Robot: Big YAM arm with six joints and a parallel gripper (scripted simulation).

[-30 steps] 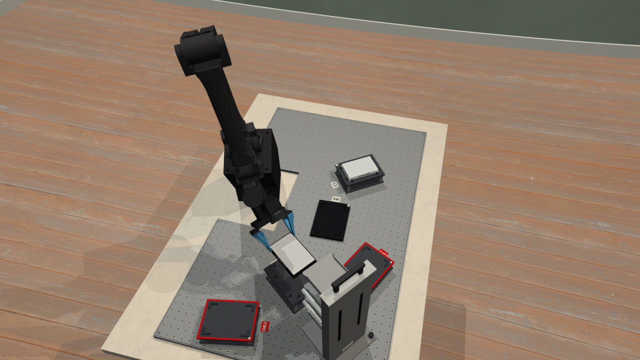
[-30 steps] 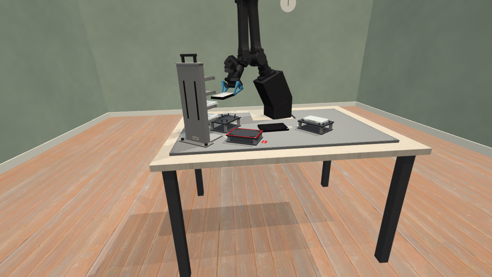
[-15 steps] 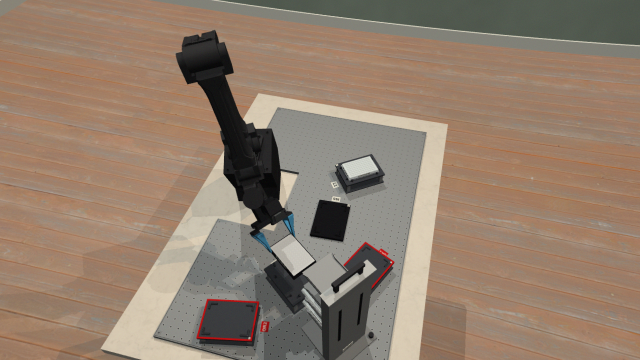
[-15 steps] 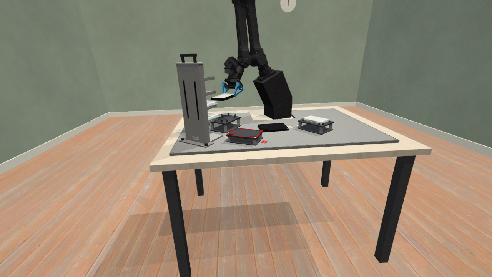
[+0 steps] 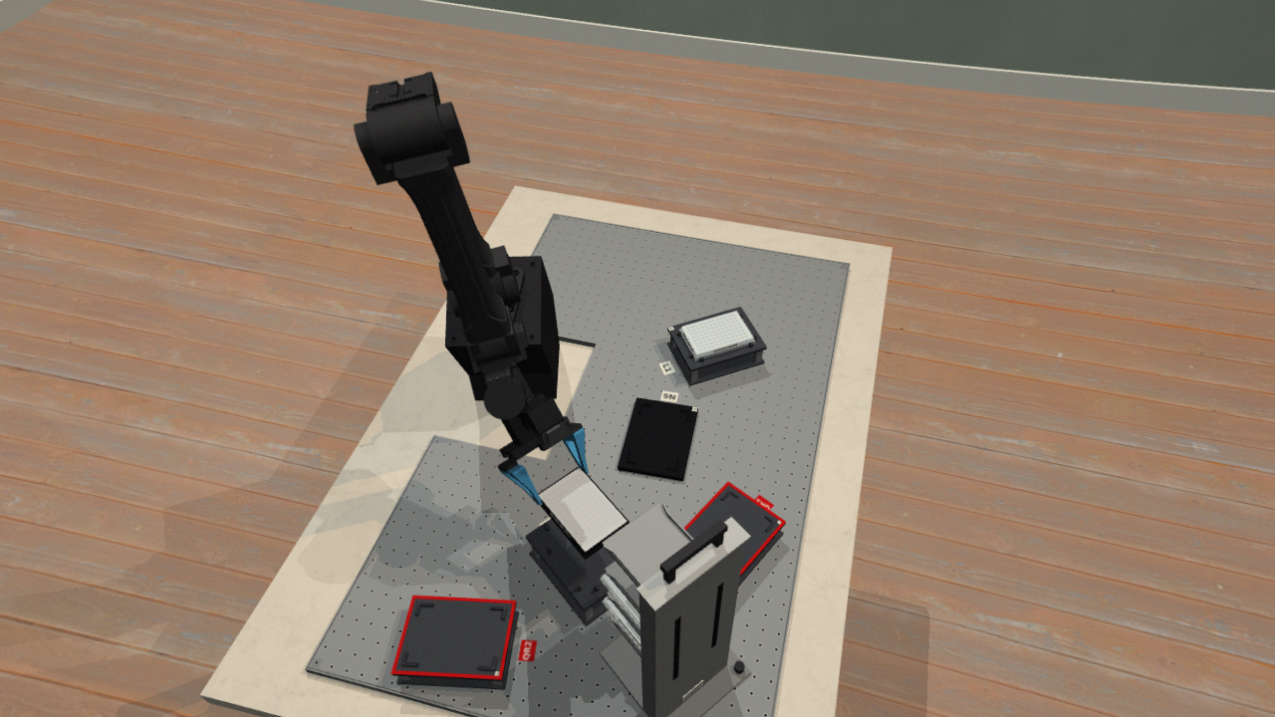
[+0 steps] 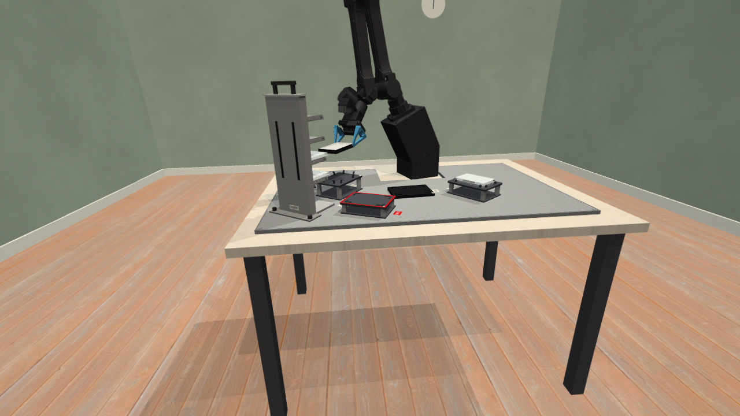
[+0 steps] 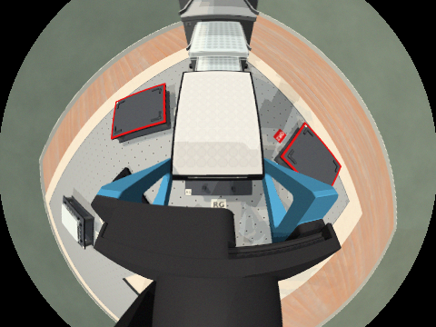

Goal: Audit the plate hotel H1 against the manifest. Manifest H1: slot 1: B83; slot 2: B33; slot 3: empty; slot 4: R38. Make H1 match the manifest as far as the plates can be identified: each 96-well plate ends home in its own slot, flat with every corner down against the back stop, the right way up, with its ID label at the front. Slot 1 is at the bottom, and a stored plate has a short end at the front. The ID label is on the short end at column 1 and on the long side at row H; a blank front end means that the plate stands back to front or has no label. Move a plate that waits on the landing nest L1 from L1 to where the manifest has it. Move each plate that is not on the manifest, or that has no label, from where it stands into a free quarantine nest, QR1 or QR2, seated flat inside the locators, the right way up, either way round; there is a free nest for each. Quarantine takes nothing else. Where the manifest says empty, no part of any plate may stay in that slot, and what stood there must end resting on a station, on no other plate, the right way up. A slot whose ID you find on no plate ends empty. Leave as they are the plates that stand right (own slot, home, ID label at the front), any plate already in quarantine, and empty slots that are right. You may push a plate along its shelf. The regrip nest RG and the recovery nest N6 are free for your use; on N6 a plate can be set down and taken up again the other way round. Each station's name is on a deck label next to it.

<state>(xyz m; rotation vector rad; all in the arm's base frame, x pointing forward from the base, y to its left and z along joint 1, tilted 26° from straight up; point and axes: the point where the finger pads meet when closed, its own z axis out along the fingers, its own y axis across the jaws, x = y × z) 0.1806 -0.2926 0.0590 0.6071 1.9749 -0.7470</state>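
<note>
The regrip nest RG is 130 mm below my hand, 40 mm ahead of it and 30 mm to the right of it. The rest, counted from my hand: plate hotel H1: 220 mm ahead, 200 mm to the right; then H1 deck label: 190 mm below, 190 mm ahead, 40 mm to the right; then red-edged quarantine nest QR2: 190 mm to the right, 150 mm below, 130 mm behind.
</note>
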